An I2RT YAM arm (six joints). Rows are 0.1 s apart.
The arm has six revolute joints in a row. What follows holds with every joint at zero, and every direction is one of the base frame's.
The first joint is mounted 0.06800 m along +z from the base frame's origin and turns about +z.
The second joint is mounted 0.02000 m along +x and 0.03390 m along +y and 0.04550 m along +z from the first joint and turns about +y.
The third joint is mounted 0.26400 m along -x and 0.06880 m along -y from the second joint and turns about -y.
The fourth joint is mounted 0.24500 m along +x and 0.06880 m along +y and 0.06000 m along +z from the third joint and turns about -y.
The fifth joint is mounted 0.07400 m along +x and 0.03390 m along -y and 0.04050 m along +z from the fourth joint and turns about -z.
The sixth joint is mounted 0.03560 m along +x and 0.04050 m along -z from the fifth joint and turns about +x.
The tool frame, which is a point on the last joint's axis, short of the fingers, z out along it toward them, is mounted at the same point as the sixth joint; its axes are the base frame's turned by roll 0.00, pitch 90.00 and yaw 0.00 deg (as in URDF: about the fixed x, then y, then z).
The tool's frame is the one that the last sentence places.
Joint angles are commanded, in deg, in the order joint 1, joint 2, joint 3, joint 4, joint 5, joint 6. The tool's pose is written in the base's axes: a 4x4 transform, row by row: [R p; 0 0 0 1], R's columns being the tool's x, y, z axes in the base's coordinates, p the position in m. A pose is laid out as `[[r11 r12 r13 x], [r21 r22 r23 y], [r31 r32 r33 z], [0 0 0 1]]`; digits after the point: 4 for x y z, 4 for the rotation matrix.
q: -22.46, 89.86, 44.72, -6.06, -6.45, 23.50
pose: [[-0.5351 0.5757 0.6183 0.2818], [0.6499 0.7481 -0.1341 -0.1122], [-0.5397 0.3301 -0.7744 0.1609], [0 0 0 1]]
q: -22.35, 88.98, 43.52, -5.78, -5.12, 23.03
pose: [[-0.5358 0.5831 0.6107 0.2772], [0.6416 0.7513 -0.1546 -0.1105], [-0.5489 0.3090 -0.7767 0.1596], [0 0 0 1]]
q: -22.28, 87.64, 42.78, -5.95, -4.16, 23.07
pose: [[-0.5283 0.5899 0.6107 0.2733], [0.6388 0.7499 -0.1718 -0.1092], [-0.5593 0.2993 -0.7730 0.1621], [0 0 0 1]]
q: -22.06, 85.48, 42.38, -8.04, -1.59, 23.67
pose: [[-0.5167 0.6188 0.5917 0.2671], [0.6424 0.7371 -0.2098 -0.1072], [-0.5660 0.2717 -0.7784 0.1678], [0 0 0 1]]
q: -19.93, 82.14, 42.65, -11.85, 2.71, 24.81
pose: [[-0.5118 0.6423 0.5705 0.2623], [0.6314 0.7316 -0.2572 -0.0969], [-0.5825 0.2286 -0.7800 0.1800], [0 0 0 1]]
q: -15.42, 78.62, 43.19, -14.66, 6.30, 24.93
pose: [[-0.5305 0.6129 0.5856 0.2617], [0.5809 0.7660 -0.2753 -0.0762], [-0.6173 0.1941 -0.7624 0.1953], [0 0 0 1]]
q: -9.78, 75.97, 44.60, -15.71, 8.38, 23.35
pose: [[-0.5572 0.5301 0.6392 0.2660], [0.4939 0.8303 -0.2581 -0.0511], [-0.6675 0.1719 -0.7245 0.2133], [0 0 0 1]]
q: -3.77, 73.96, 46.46, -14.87, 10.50, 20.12
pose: [[-0.5630 0.4182 0.7129 0.2716], [0.3761 0.8977 -0.2296 -0.0244], [-0.7360 0.1388 -0.6626 0.2339], [0 0 0 1]]
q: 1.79, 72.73, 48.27, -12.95, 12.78, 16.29
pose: [[-0.5421 0.3097 0.7812 0.2759], [0.2567 0.9462 -0.1969 0.0007], [-0.8001 0.0938 -0.5925 0.2527], [0 0 0 1]]
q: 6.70, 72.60, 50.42, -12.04, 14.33, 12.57
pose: [[-0.5255 0.2096 0.8246 0.2794], [0.1506 0.9768 -0.1523 0.0240], [-0.8374 0.0441 -0.5449 0.2675], [0 0 0 1]]
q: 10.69, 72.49, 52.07, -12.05, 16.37, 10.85
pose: [[-0.5076 0.1540 0.8477 0.2793], [0.0880 0.9880 -0.1268 0.0425], [-0.8571 0.0102 -0.5151 0.2780], [0 0 0 1]]
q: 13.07, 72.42, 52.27, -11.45, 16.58, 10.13
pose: [[-0.4989 0.1095 0.8597 0.2780], [0.0572 0.9940 -0.0934 0.0541], [-0.8647 0.0026 -0.5022 0.2804], [0 0 0 1]]
